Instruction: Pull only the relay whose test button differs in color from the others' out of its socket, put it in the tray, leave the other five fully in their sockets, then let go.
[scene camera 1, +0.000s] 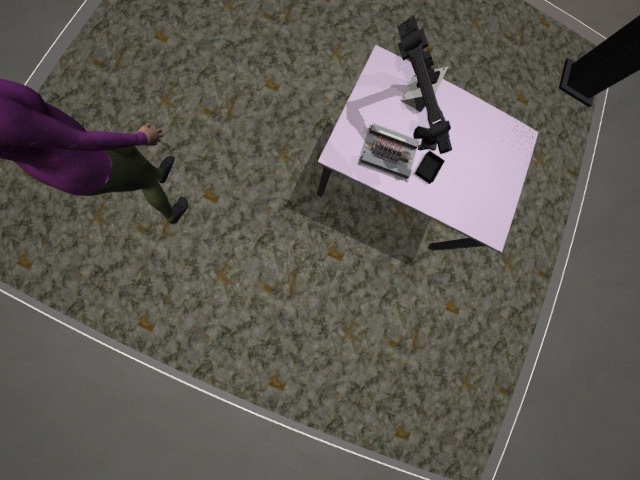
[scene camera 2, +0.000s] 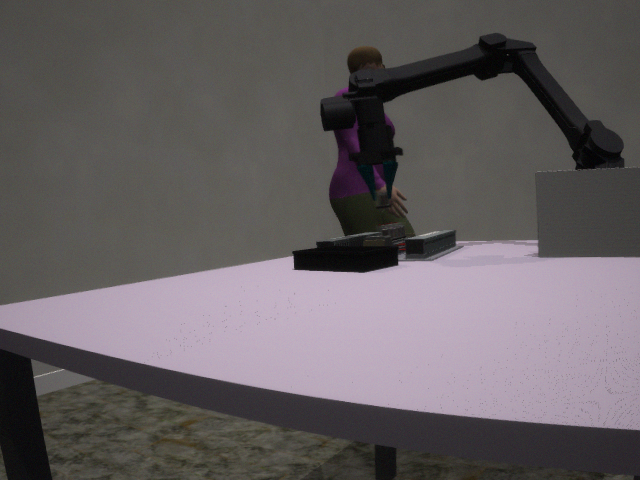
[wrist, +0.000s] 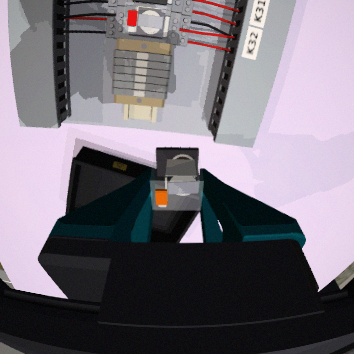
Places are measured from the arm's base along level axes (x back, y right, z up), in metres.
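Where they show: gripper, fingertip midpoint: (scene camera 1: 421, 146) (scene camera 2: 382, 199) (wrist: 176, 176); arm's base at its link origin: (scene camera 2: 605, 202).
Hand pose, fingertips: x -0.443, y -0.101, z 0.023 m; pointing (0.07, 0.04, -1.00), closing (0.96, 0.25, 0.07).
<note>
Each offset is from my fingertips to the top centre of the thing.
My gripper (scene camera 2: 382, 197) (wrist: 176, 176) is shut on a clear-cased relay with an orange test button {dx +0.000, dy +0.002, dz +0.021 m} (wrist: 182, 187) and a dark base. It holds the relay upright, well above the table. In the wrist view the relay overlaps the right part of the black tray {dx -0.021, dy -0.125, dz -0.087 m} (scene camera 1: 430, 167) (scene camera 2: 343, 259) (wrist: 92, 182), whose visible interior shows no relay. The fingers hide part of the tray. A relay with a red button {dx -0.041, dy +0.084, dz -0.053 m} (wrist: 150, 21) sits in the row at the top of the wrist view. The row of sockets (scene camera 1: 390, 147) shows small in scene camera 1; the other relays cannot be told apart.
The grey panel (scene camera 1: 385, 167) (wrist: 192, 117) lies beside the tray, with raised wire ducts {dx +0.050, dy +0.147, dz -0.080 m} (scene camera 2: 431, 243), red and black wires and a terminal block {dx -0.036, dy +0.039, dz -0.076 m} (wrist: 141, 75). The arm's base stands on a grey box (scene camera 2: 589, 211). A person in purple (scene camera 1: 62, 144) (scene camera 2: 343, 175) stands beyond the table.
</note>
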